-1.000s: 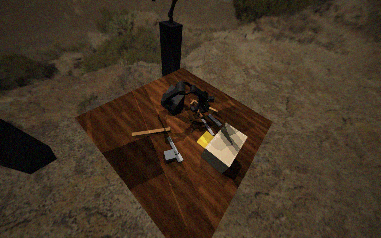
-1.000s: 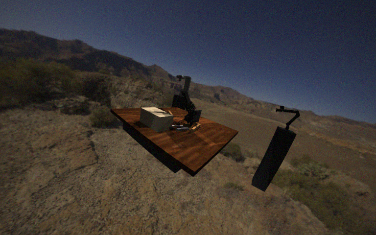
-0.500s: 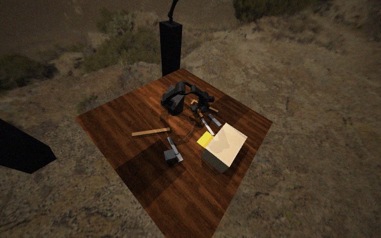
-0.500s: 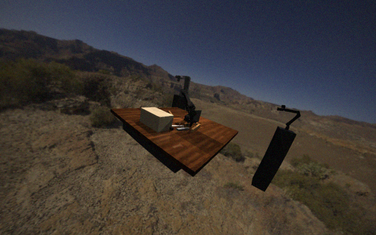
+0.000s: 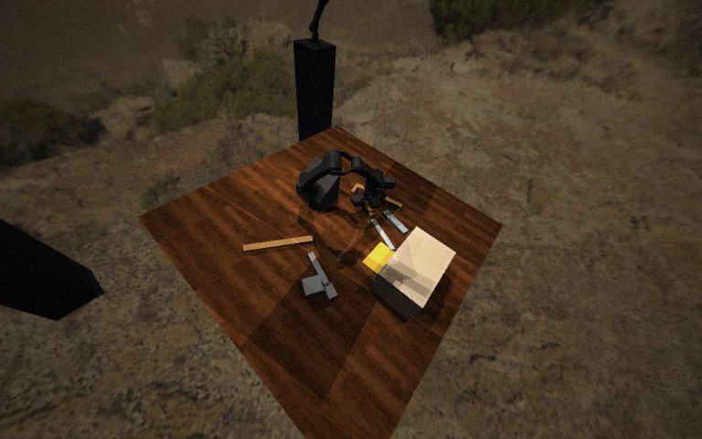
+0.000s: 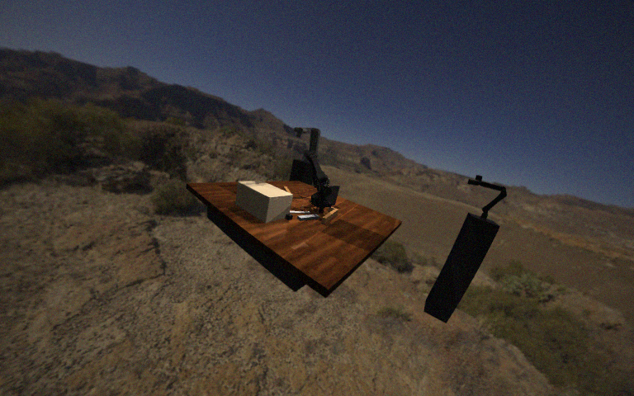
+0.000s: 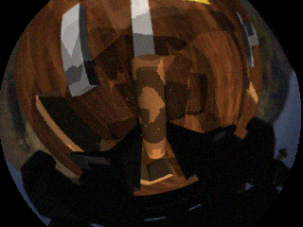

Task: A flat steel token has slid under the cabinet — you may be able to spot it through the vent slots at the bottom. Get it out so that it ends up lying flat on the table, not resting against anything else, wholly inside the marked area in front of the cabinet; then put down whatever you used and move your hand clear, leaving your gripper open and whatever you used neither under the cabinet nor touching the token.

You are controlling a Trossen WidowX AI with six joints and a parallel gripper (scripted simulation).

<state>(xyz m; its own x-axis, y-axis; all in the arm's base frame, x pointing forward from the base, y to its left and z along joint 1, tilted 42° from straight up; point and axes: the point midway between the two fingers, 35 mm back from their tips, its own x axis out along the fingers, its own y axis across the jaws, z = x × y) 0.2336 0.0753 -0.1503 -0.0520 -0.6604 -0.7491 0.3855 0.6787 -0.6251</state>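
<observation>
Right now my gripper tip is 170 mm short of the grey bar and 40 mm to the right of it. The rest, counted from my gripper tip: steel token (340 mm ahead, 160 mm to the right); then wooden stick (140 mm behind, 460 mm to the right); then grey scraper (120 mm ahead, 440 mm to the right).
</observation>
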